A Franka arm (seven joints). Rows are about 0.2 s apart.
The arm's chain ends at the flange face. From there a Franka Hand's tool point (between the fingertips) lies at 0.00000 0.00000 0.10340 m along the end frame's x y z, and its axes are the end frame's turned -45 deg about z.
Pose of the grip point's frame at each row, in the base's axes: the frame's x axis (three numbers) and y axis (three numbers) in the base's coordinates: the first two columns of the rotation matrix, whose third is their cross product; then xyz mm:
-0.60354, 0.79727, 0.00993, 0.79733, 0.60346, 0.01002, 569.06, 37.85, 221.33
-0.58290, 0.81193, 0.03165, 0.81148, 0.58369, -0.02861, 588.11, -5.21, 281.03
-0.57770, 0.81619, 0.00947, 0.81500, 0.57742, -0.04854, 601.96, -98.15, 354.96
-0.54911, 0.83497, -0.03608, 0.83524, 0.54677, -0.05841, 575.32, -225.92, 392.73
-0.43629, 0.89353, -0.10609, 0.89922, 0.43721, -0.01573, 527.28, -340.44, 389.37
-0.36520, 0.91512, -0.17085, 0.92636, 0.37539, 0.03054, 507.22, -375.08, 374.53
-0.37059, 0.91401, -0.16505, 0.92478, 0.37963, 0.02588, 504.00, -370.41, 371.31
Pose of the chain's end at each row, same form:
0.13703, 0.99047, 0.01411, 0.99056, -0.13704, 0.00006, 568.85, 36.41, 324.72
0.16163, 0.98685, 0.00215, 0.98598, -0.16139, -0.04261, 592.42, -6.14, 384.34
0.16780, 0.98543, -0.02763, 0.98479, -0.16884, -0.04102, 606.62, -96.05, 458.23
0.20232, 0.97704, -0.06681, 0.97888, -0.20379, -0.01579, 578.32, -219.49, 495.89
0.32734, 0.94098, -0.08614, 0.94435, -0.32267, 0.06389, 523.94, -329.87, 492.17
0.39680, 0.91253, -0.09921, 0.91327, -0.38165, 0.14240, 497.70, -359.87, 476.36
0.39187, 0.91474, -0.09841, 0.91596, -0.37786, 0.13501, 495.08, -355.62, 473.26

